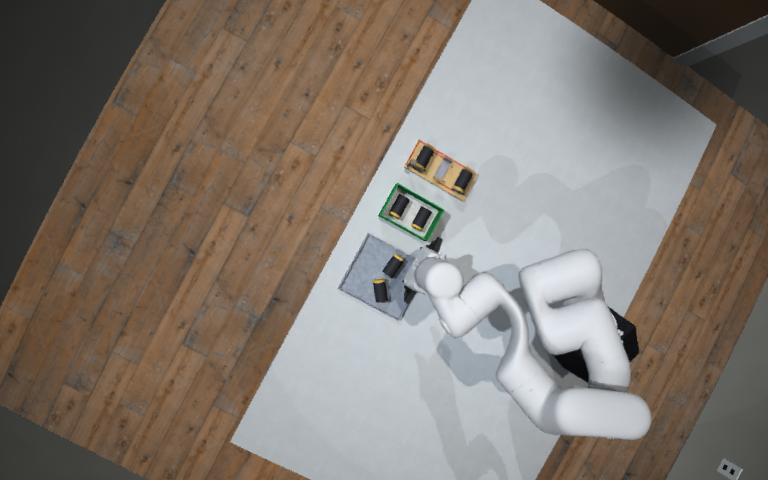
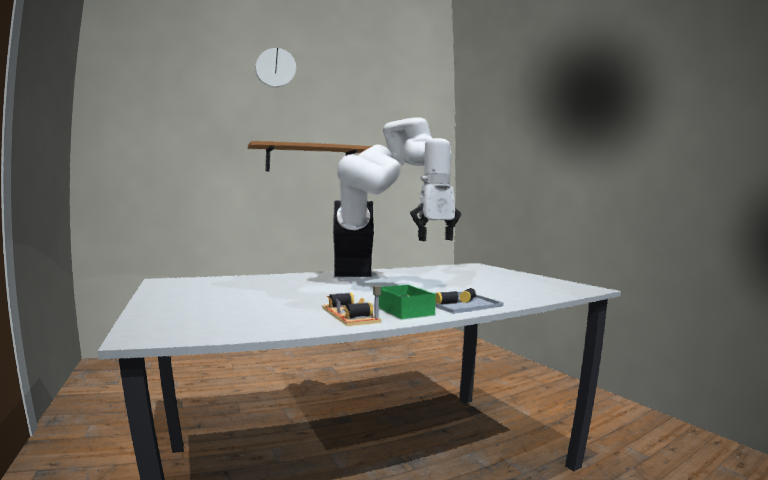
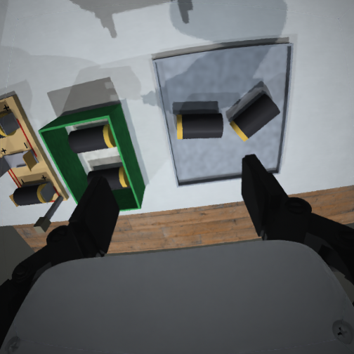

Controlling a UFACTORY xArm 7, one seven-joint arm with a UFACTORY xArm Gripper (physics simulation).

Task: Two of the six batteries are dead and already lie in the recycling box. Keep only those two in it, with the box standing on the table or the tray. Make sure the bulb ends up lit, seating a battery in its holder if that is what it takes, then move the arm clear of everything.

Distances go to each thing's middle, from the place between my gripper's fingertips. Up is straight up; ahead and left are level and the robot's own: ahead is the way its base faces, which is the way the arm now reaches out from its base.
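Scene:
There's the grey tray (image 3: 226, 81), and it's 180 mm below my hand, 30 mm ahead of it and 70 mm to the left of it. The green recycling box (image 2: 420, 303) is 160 mm below my hand, 50 mm ahead of it and 130 mm to the right of it.

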